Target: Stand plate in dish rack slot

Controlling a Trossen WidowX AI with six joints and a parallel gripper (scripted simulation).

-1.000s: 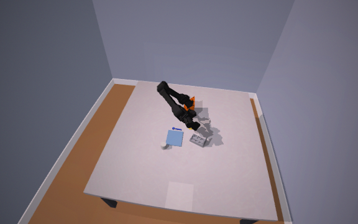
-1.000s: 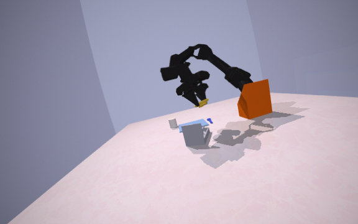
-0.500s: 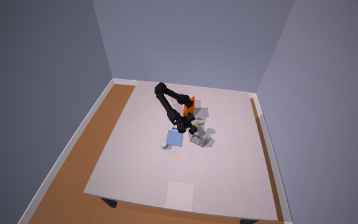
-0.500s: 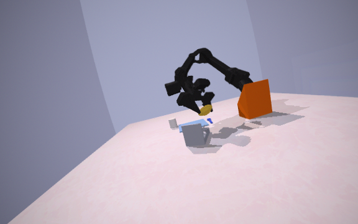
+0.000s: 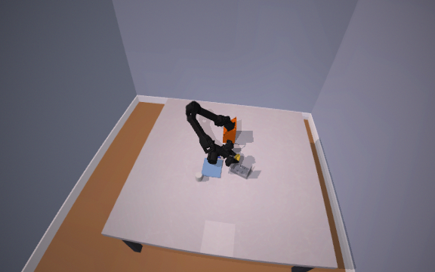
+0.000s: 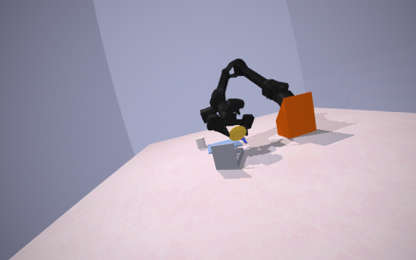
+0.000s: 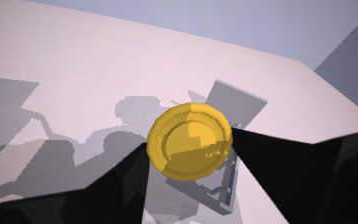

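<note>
Right now the grey dish rack is 50 mm below my gripper tip, 50 mm ahead of it and 30 mm to the left of it. Also, from my gripper tip: yellow plate 10 mm to the right; then blue spoon 180 mm to the right, 70 mm below, 40 mm behind.
</note>
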